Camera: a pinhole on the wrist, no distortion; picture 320 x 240 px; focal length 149.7 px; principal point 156.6 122.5 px. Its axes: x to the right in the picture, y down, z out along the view. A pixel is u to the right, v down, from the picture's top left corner.
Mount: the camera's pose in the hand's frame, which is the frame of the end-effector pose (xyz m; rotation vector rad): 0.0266 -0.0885 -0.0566 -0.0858 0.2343 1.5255
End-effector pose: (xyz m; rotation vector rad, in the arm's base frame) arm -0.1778 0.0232 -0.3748 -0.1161 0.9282 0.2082
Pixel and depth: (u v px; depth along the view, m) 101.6 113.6 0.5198
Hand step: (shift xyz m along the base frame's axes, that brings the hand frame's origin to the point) 0.4790 -0.0627 0.2082
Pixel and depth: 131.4 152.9 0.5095
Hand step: 0.3629 0.0212 0.3015
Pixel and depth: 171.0 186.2 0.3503
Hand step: 0.1724 0.0654 0.2425
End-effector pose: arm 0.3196 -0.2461 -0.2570 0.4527 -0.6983 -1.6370
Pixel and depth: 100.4 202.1 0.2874
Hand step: -0.2442 0.1577 0.0973
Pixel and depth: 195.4 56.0 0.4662
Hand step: -0.1962 -0.2174 0.3634
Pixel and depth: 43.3 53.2 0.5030
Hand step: -0.6463 -0.1677 0.1431
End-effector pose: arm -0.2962 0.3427 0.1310 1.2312 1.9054 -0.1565
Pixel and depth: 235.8 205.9 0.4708
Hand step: 0.4561 -0.1825 -0.0291
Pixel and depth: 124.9 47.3 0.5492
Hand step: 0.1345 -0.0517 -0.5848
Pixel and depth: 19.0 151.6 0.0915
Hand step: -0.0940 -0.0925 -0.0919
